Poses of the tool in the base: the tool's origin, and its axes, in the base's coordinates. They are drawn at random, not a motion.
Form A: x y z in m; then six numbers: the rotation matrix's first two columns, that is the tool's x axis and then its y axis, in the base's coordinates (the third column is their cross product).
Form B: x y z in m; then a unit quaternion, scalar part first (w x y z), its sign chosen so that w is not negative. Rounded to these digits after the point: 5 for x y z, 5 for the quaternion.
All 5 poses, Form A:
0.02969 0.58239 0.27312 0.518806 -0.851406 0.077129 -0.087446 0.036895 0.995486
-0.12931 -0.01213 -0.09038 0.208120 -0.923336 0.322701 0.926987 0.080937 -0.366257
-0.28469 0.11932 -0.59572 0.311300 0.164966 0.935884 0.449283 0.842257 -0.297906
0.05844 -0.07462 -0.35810 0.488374 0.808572 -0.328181 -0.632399 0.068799 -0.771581
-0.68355 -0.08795 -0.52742 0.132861 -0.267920 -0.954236 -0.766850 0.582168 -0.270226
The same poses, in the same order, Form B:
0.02969 0.58239 0.27312 0.61245 0.61992 -0.37862 -0.31184
-0.12931 -0.01213 -0.09038 0.73516 -0.25220 -0.00362 -0.62923
-0.28469 0.11932 -0.59572 0.76512 -0.26503 -0.57941 -0.09290
0.05844 -0.07462 -0.35810 0.72493 -0.46761 -0.09419 0.49693
-0.68355 -0.08795 -0.52742 0.62987 -0.41195 0.62798 0.19803

